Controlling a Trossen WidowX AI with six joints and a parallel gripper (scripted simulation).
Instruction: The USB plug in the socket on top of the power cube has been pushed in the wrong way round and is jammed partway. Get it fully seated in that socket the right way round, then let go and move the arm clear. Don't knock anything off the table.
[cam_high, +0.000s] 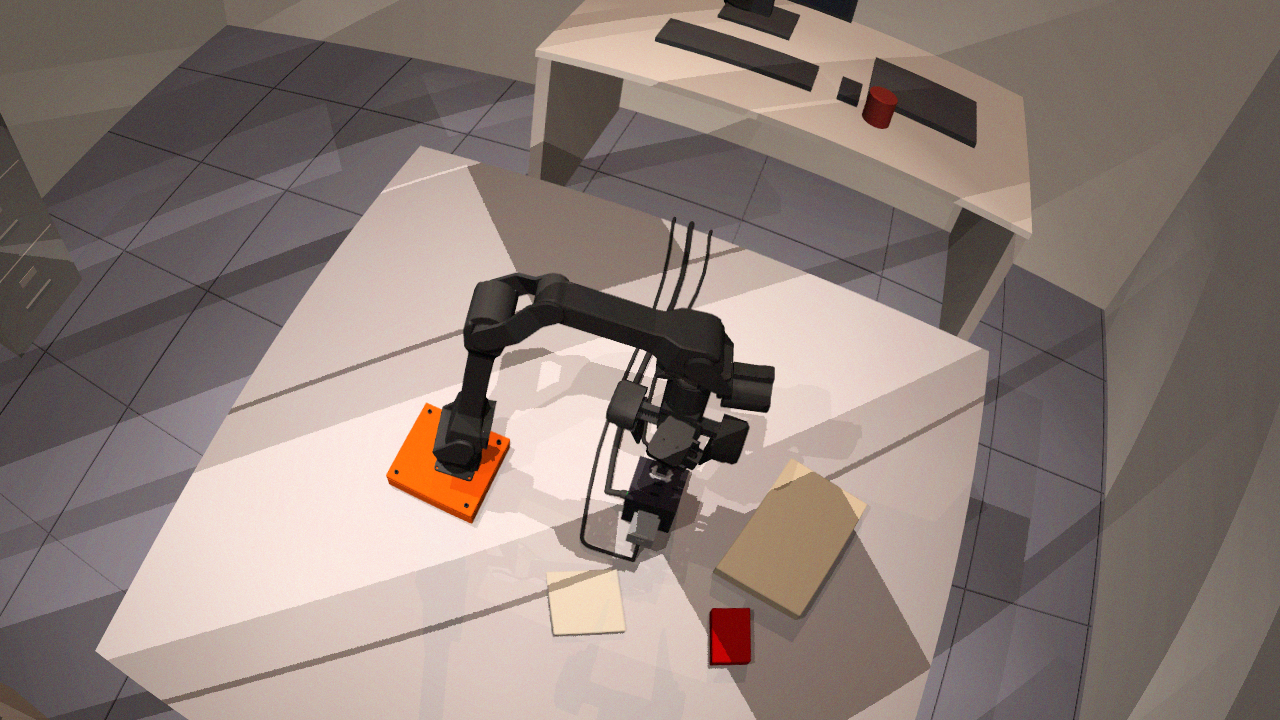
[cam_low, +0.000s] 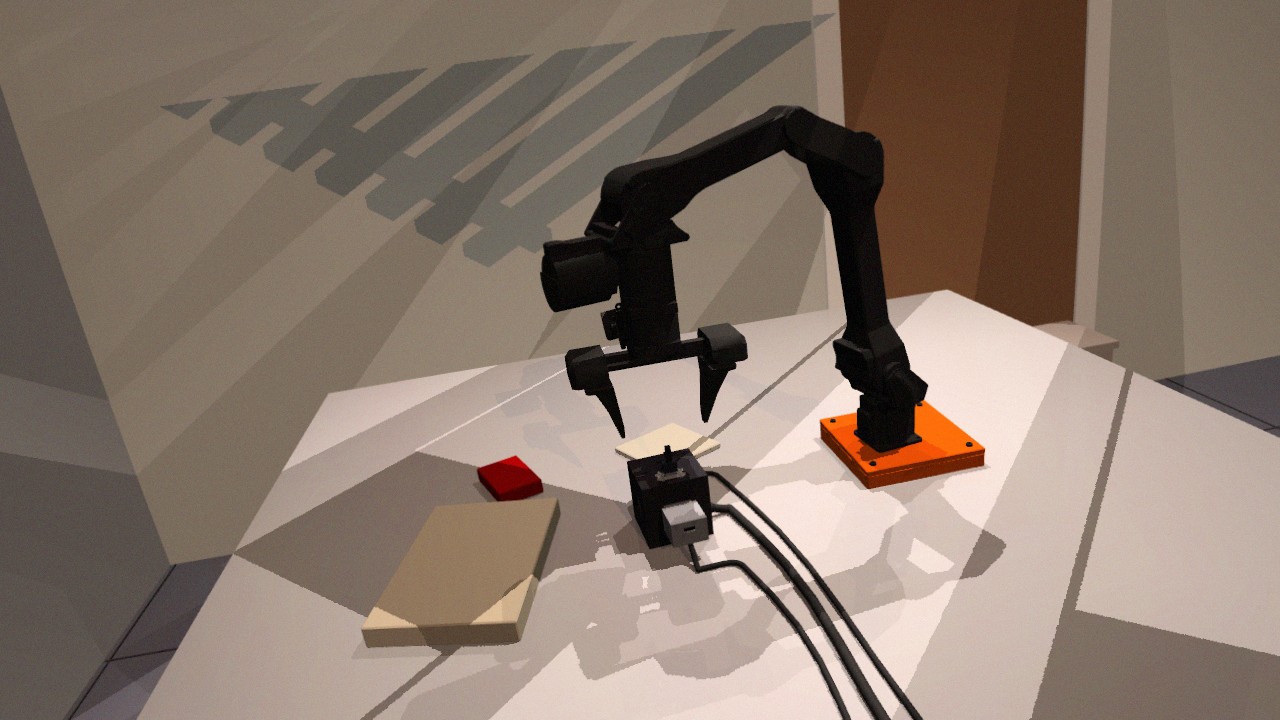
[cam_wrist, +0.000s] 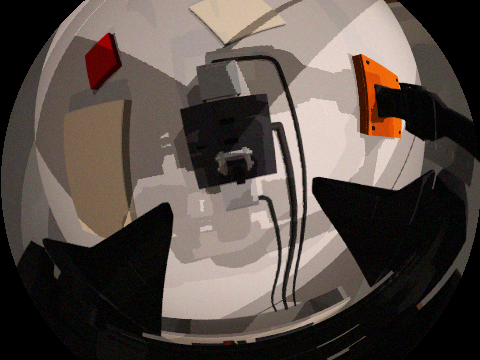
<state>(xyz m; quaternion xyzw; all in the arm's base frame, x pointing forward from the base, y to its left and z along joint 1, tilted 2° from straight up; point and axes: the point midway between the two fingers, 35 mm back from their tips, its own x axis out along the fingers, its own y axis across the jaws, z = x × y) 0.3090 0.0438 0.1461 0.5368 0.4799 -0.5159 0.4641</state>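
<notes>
My gripper tip is 4 cm above the USB plug. The rest, counted from my gripper tip: tan board 23 cm ahead, 12 cm below, 3 cm to the right; then USB socket 7 cm below, 1 cm to the right; then white pad 22 cm to the right, 13 cm below, 6 cm behind.
</notes>
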